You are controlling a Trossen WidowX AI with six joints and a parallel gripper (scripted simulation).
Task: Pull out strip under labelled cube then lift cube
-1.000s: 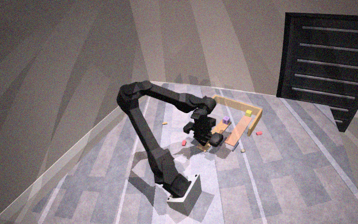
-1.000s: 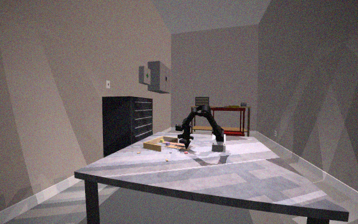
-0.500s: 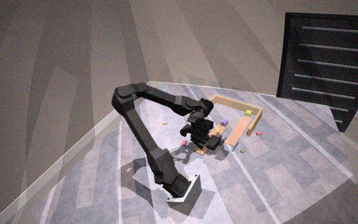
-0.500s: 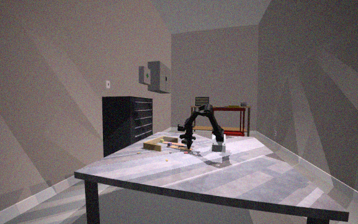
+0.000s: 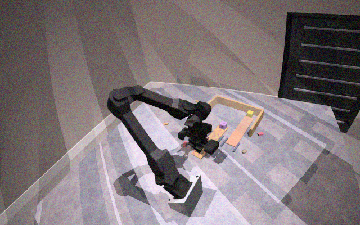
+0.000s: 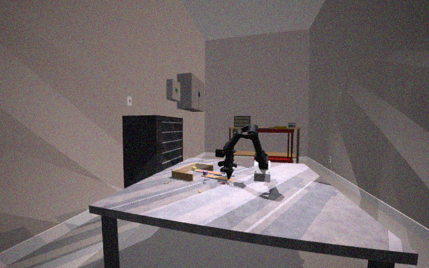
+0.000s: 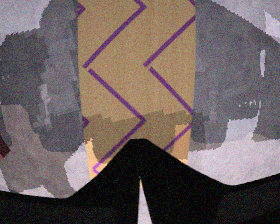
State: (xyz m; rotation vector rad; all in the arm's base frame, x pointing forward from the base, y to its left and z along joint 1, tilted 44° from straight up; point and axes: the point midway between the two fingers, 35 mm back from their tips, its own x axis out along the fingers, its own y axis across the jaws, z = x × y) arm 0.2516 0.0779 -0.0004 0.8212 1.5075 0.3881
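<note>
My gripper tip is now 20 cm short of the strip and 15 cm to the left of it. Round my gripper tip: grey disc 15 cm ahead, 11 cm to the left; then tan pebble 6 cm ahead, 20 cm to the right.
</note>
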